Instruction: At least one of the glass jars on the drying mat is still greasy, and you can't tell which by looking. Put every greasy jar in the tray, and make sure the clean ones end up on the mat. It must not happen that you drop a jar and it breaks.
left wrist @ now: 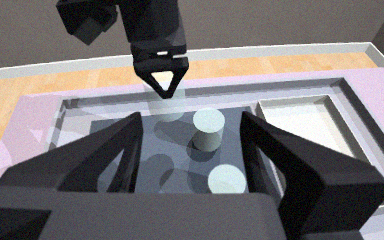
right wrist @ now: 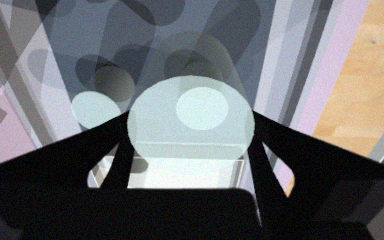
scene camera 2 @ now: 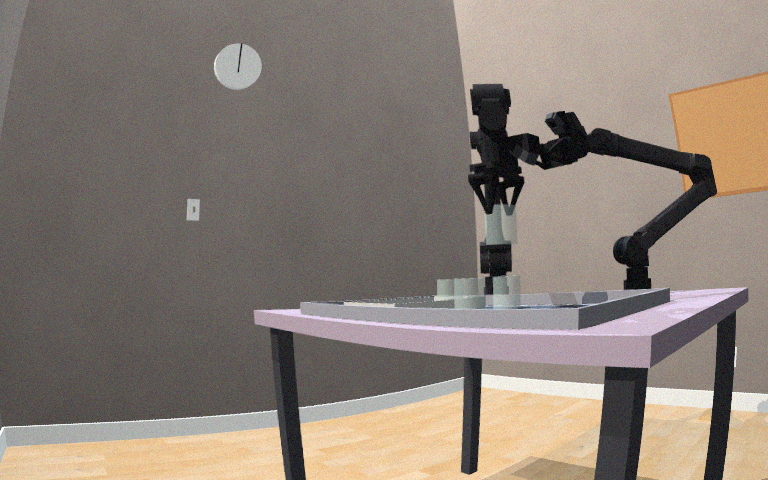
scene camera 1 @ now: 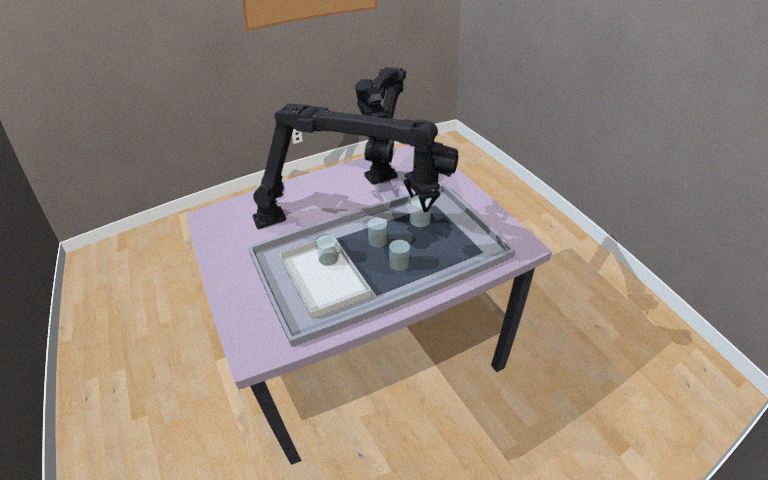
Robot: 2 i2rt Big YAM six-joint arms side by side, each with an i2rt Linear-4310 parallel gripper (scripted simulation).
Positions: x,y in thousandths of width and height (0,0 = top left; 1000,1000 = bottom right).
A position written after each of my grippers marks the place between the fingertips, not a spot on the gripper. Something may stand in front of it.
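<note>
There's a glass jar (scene camera 2: 653,472), a glass jar (scene camera 2: 660,605) and also a glass jar (scene camera 2: 613,611), plus a dark drying mat (scene camera 1: 575,509). I can see a white tray (scene camera 1: 415,595) as well, and the right wrist view gives me that tray (right wrist: 595,740) too. As for my left gripper (scene camera 2: 701,328), the left wrist view has it (left wrist: 499,506) as well. My right gripper (scene camera 2: 650,447) is visible in the left wrist view, with the gripper (left wrist: 431,348) there, and I also see my right gripper (right wrist: 499,498) from its own wrist, and my right gripper (scene camera 1: 548,430) from scene camera 1.
</note>
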